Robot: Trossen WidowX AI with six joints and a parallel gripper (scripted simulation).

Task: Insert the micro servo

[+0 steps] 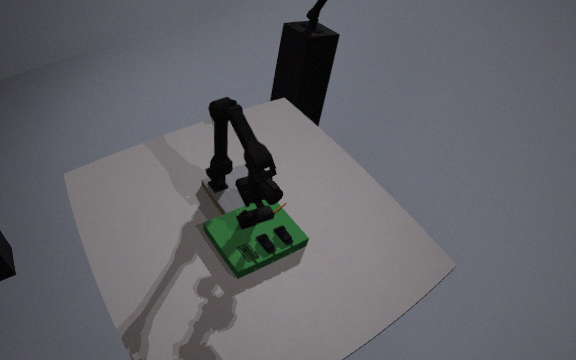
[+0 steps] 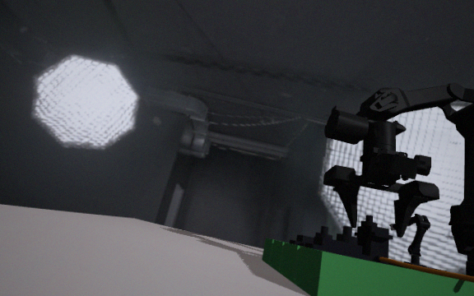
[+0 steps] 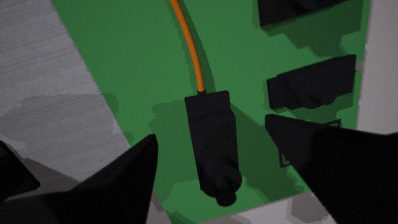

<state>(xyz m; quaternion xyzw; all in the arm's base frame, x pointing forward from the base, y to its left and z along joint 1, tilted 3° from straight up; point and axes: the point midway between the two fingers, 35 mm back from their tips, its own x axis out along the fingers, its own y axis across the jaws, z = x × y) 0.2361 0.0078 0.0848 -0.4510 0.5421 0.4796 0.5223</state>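
The green deck lies 7 cm below my gripper tip and 1 cm to the right of it.
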